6 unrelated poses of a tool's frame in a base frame.
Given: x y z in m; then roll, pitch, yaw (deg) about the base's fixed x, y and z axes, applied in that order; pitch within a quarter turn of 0, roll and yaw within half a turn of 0.
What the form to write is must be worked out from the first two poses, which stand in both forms.
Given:
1: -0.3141 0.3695 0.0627 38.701 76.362 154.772
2: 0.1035 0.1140 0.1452 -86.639 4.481 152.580
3: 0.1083 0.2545 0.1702 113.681 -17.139 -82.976
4: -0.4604 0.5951 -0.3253 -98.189 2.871 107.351
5: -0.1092 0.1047 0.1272 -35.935 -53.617 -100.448
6: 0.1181 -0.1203 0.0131 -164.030 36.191 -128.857
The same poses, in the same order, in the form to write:
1:
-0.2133 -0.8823 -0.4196 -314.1
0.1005 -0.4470 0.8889 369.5
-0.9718 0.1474 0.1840 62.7
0 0 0 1

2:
-0.8849 0.0422 -0.4638 103.5
0.4591 -0.0880 -0.8840 114.0
-0.0781 -0.9952 0.0584 145.2
0 0 0 1

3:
0.1169 -0.4316 -0.8944 108.3
-0.9484 0.2187 -0.2295 254.5
0.2947 0.8751 -0.3838 170.2
0 0 0 1

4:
-0.2979 0.1507 -0.9426 -460.4
0.9533 -0.0048 -0.3020 595.1
-0.0501 -0.9886 -0.1423 -325.3
0 0 0 1

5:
-0.1076 0.7106 0.6953 -109.2
-0.5833 -0.6115 0.5346 104.7
0.8051 -0.3481 0.4803 127.2
0 0 0 1

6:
-0.5063 -0.6467 0.5704 118.1
-0.6285 0.7297 0.2695 -120.3
-0.5905 -0.2220 -0.7759 13.1
0 0 0 1

